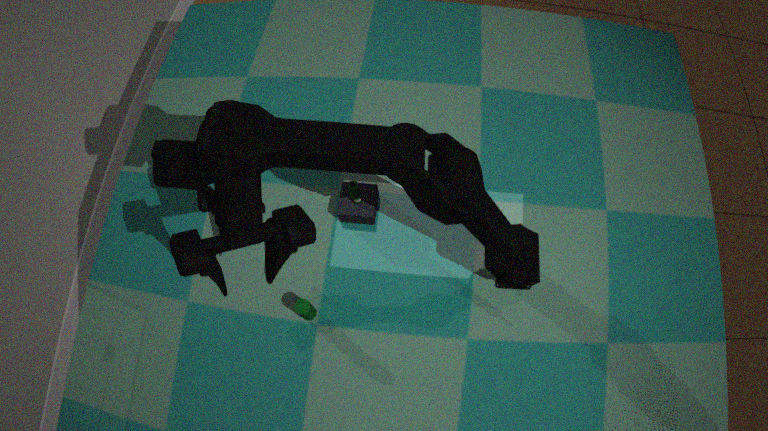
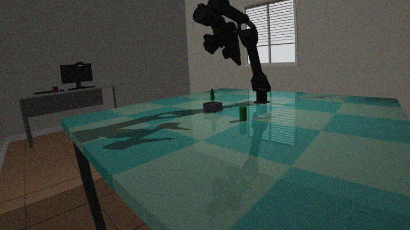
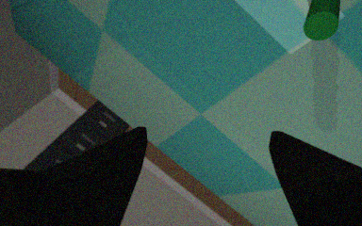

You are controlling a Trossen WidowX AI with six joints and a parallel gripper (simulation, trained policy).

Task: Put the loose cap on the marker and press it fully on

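My gripper tip is 40 mm past the green cap, 20 mm to the left of it and 190 mm above it. Round my gripper tip: dark holder block: 100 mm behind, 220 mm to the right, 200 mm below.
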